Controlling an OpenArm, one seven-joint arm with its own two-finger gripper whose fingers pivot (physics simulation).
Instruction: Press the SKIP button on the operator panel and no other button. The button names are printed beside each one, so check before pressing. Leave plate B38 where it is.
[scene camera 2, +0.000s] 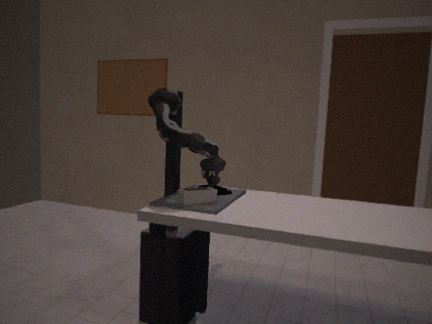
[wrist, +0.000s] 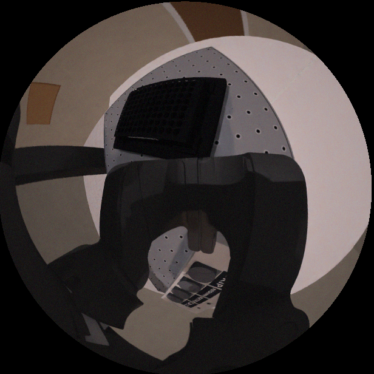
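The operator panel (scene camera 2: 197, 196) (wrist: 220, 257) is a light box with round grey buttons and white-on-black labels. In the wrist view the SKIP label (wrist: 220, 285) is partly hidden by my gripper; smaller labels follow it. The large grey button (wrist: 204, 272) nearest that label shows just below my fingertips in the picture. My gripper (scene camera 2: 213, 184) (wrist: 205, 206) is shut and empty, pointing down over the panel area. Whether the tips touch a button cannot be told. A black plate (scene camera 2: 224, 191) (wrist: 155, 112) with rows of holes lies beside the panel; no B38 marking is readable.
The panel and the plate are on a grey perforated board (scene camera 2: 225, 202) (wrist: 255, 107) at the left end of the white table (scene camera 2: 300, 215) (wrist: 325, 150). The robot's dark post (scene camera 2: 173, 167) stands behind the board.
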